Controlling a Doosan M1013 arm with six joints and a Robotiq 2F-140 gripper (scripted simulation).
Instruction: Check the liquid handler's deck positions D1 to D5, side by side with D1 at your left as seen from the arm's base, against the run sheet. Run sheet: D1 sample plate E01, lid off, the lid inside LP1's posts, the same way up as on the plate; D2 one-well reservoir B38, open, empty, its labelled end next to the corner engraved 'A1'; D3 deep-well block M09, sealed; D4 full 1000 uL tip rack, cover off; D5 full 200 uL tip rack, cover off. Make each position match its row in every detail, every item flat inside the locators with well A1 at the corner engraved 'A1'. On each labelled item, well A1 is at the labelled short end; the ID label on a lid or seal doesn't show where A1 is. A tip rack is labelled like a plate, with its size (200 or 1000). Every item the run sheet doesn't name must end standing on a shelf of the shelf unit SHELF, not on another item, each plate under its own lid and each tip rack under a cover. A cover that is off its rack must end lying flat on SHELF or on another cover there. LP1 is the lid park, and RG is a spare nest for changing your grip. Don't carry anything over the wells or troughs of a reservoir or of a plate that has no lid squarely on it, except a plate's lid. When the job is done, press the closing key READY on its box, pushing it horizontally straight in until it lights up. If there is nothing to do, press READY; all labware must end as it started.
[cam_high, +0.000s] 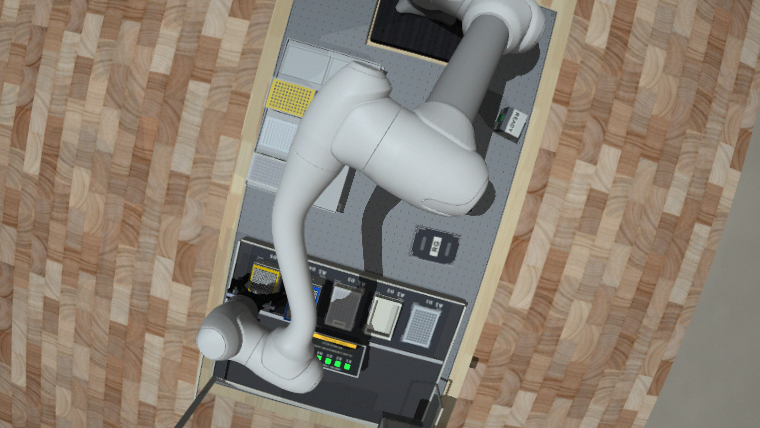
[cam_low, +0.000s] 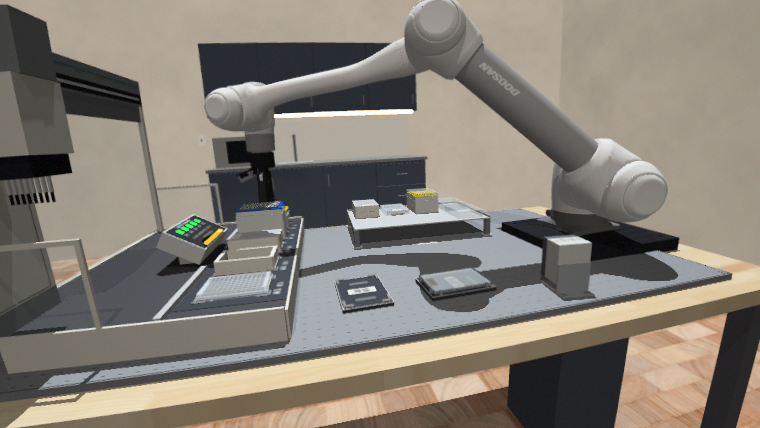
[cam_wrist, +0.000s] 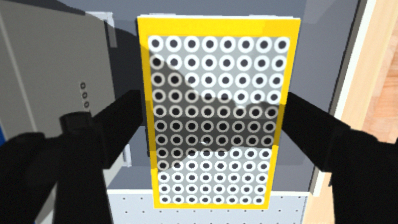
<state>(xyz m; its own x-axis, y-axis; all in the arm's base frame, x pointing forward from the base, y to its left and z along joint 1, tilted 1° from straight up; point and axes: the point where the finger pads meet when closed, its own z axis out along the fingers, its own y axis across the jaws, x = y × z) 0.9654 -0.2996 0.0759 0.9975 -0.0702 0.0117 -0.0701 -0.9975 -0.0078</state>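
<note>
Right now my hand is 10 mm to the left of the yellow-framed tip rack, 10 mm below it and 10 mm past it. From my hand the other things lie so: cream reservoir: 370 mm to the left, 30 mm below, 30 mm ahead; then blue-framed tip rack: 120 mm to the left, 40 mm above; then shelf unit: 490 mm behind, 40 mm to the left, 30 mm below.
</note>
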